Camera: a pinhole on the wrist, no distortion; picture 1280 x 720 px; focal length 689.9 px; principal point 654.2 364.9 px. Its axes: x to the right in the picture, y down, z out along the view. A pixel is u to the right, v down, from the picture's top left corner.
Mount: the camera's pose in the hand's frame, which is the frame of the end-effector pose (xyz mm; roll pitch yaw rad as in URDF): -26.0 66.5 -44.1 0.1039 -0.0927 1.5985
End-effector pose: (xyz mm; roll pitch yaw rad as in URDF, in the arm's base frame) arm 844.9 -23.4 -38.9 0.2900 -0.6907 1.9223
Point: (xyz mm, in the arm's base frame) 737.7 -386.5 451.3
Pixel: 1143 282
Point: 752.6 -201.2 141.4
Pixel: 1181 301
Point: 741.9 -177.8 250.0
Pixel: 1108 112
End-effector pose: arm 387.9 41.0 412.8 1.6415 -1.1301 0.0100
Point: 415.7 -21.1 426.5
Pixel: 238 159
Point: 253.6 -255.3 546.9
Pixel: 1004 236
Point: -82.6 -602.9 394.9
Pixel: 1199 652
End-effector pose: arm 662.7 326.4 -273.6 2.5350 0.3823 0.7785
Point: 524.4 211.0 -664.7
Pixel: 177 443
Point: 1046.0 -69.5 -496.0
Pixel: 1076 285
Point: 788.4 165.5 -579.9
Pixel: 600 242
